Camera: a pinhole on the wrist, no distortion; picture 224 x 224 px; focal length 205.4 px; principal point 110.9 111.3 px. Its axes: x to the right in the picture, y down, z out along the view. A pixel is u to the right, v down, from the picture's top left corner.
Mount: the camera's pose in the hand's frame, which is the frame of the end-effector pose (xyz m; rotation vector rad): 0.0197 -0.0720 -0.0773 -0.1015 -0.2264 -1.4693
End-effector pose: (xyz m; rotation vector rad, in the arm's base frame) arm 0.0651 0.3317 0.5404 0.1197 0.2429 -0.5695
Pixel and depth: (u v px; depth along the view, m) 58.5 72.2 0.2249
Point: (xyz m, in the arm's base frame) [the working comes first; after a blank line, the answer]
In the camera's frame: -0.0574 -0.0428 0.2249

0.0648 0.3554 0.6762
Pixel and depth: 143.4 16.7 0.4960
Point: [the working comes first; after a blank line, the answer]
In the camera's frame: 0.0785 -0.2284 0.4960

-0.0934 0.3276 0.9933
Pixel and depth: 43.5 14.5 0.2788
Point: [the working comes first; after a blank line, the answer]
In the camera's frame: -0.0915 -0.1314 0.2788

0.0138 0.4274 0.7403
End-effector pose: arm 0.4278 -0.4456 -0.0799 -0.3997 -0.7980 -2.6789
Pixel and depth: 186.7 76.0 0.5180
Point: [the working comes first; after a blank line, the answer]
In the camera's frame: 0.1912 -0.0890 0.5180

0.5379 -0.0344 0.1806
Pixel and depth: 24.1 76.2 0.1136
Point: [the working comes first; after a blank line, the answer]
In the camera's frame: -0.0480 -0.0194 0.1136

0.4427 -0.4271 -0.0690
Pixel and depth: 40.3 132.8 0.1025
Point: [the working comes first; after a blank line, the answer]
In the camera's frame: -0.0352 0.0107 0.1025

0.4082 -0.4283 -0.0682
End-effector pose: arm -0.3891 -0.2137 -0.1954 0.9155 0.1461 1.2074
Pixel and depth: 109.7 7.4 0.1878
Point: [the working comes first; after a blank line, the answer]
In the camera's frame: -0.0011 -0.0950 0.1878

-0.3397 -0.3458 -0.1925
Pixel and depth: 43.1 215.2 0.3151
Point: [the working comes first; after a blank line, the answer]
In the camera's frame: -0.1040 0.1594 0.3151

-0.2949 -0.2037 0.0708
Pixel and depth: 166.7 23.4 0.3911
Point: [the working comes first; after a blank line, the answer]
In the camera's frame: 0.1062 -0.1674 0.3911

-0.2012 -0.5325 -0.1289
